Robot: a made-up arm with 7 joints.
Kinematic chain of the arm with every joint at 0, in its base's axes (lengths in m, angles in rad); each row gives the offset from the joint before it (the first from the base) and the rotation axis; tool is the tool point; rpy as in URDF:
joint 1: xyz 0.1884 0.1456 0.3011 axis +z
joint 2: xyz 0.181 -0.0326 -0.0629 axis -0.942 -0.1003 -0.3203
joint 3: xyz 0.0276 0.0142 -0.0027 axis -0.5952 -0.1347 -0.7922
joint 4: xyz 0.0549 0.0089 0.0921 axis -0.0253 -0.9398 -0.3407
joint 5: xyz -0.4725 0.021 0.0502 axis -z
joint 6: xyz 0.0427 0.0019 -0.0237 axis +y
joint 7: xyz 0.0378 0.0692 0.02 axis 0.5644 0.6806 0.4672
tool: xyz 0.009 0.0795 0.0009 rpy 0 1.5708 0
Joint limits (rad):
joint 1: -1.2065..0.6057
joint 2: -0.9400..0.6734
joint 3: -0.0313..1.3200
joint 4: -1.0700..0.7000
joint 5: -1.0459..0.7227
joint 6: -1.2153..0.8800
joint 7: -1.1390..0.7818
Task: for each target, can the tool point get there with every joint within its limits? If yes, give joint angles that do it. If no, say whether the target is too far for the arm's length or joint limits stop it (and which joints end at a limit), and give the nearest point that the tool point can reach.
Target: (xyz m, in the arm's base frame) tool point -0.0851 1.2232 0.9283
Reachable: no: too far | nearest point 0.0617 0.7222 0.5910 | short by 0.622 m
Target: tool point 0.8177 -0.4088 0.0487
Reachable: no: joint limits stop it (at a limit: joint 1, joint 2, joint 3, joint 7) | nearest point 0.7536 -0.0555 0.1419 | short by 0.371 m
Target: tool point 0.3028 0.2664 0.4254
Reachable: yes | joints -0.6754 -0.4362 0.7094 -0.2693 0.5307 0.5495 -0.2259
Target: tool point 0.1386 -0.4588 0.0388
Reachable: no: joint limits stop it (at a limit: joint 2, joint 3, joint 4, joint 7) | nearest point 0.1597 -0.2022 -0.0751 | short by 0.282 m
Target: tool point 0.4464 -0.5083 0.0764
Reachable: no: joint limits stop it (at a limit: joint 2, joint 3, joint 4, joint 7) | nearest point 0.3167 -0.1796 -0.0765 | short by 0.385 m
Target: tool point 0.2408 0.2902 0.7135
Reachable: yes | joints -0.9662 -0.2253 0.3427 -0.7335 -0.7329 -0.5338 -0.4192
